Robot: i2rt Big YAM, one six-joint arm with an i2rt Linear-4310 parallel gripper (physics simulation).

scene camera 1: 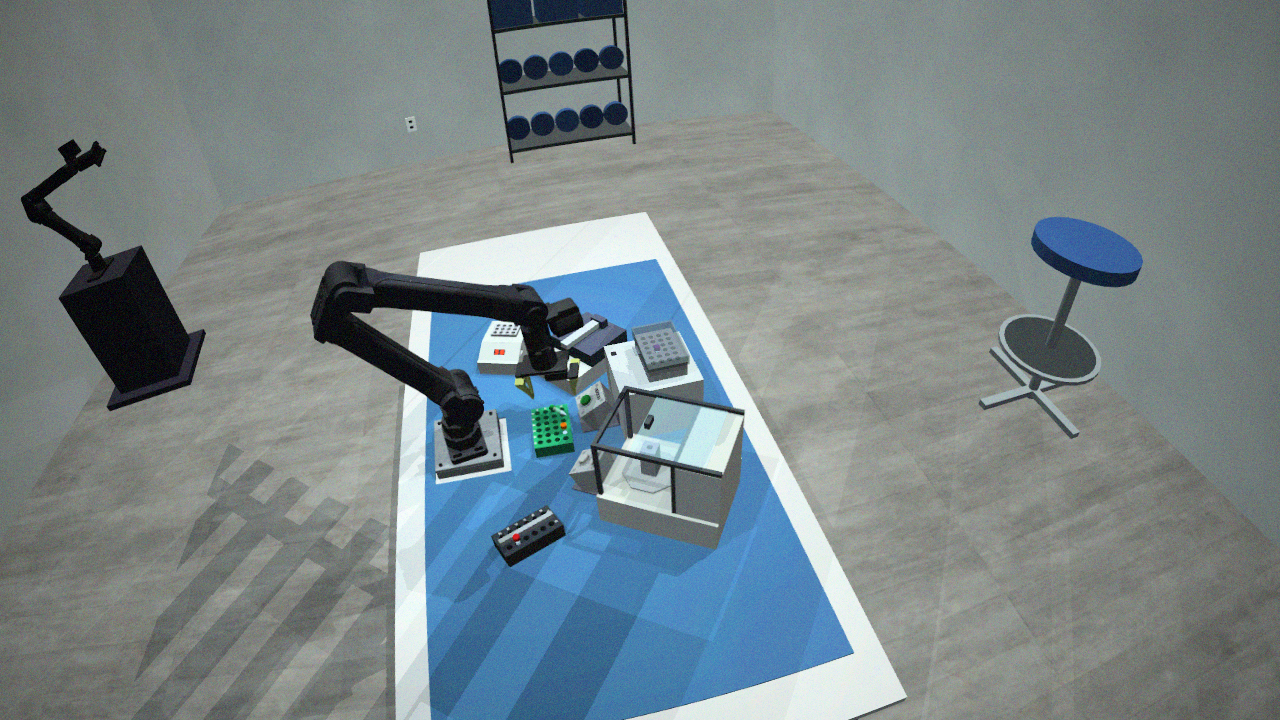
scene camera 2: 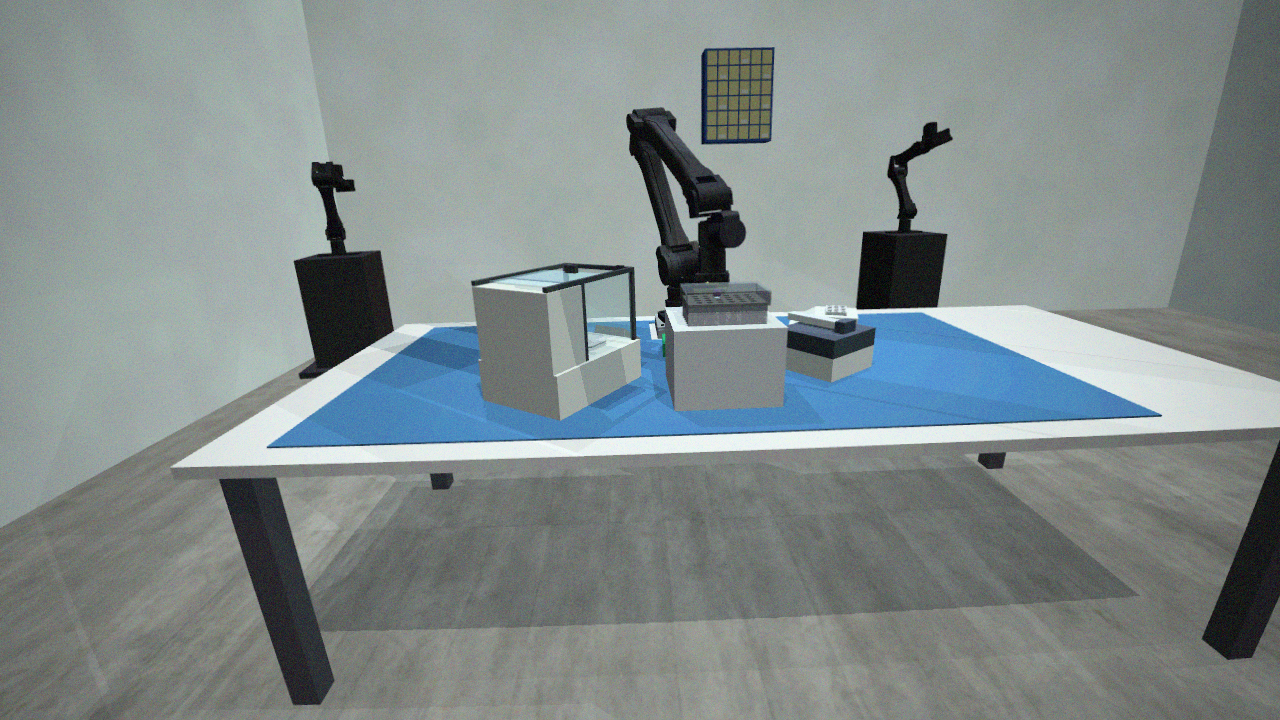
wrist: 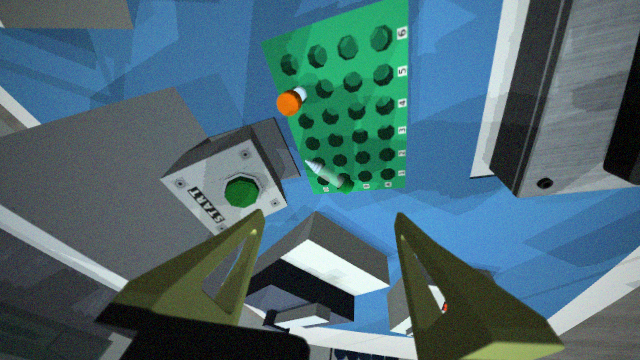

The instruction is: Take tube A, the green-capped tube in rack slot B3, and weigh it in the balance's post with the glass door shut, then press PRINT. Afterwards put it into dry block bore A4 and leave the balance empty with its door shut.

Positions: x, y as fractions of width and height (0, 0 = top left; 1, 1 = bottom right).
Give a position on a glass door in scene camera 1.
0.53, 0.60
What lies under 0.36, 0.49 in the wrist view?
A box with green START button.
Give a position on a box with green START button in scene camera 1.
0.46, 0.56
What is my gripper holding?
Nothing.
